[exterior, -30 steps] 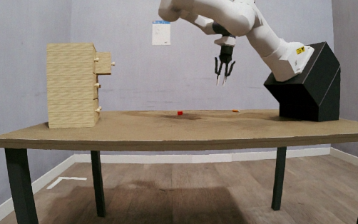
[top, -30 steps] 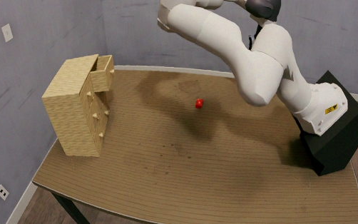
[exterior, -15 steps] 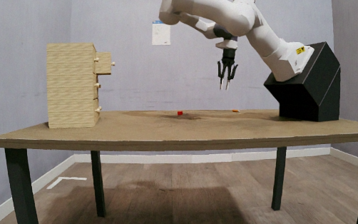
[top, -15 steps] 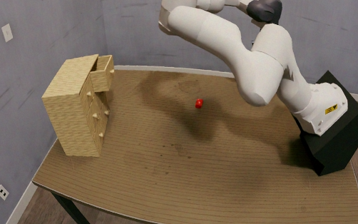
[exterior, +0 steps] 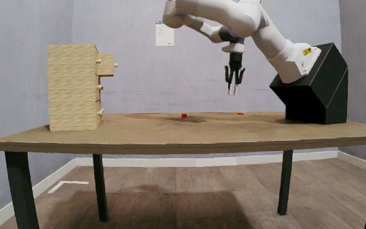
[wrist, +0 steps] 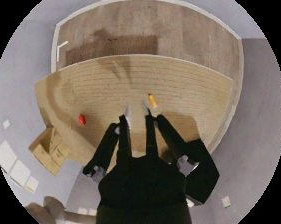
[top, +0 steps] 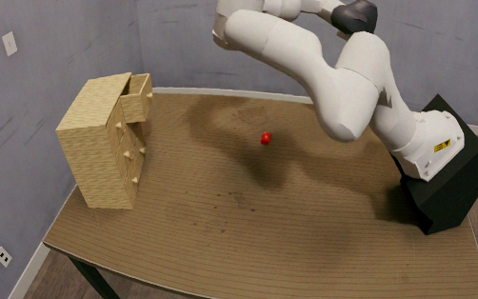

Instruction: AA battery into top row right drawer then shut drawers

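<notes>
My hand is 14 cm above the AA battery, 5 cm past it and 2 cm to the right of it. From my hand the other things lie so: small red block 30 cm ahead, 14 cm below, 11 cm to the left.
</notes>
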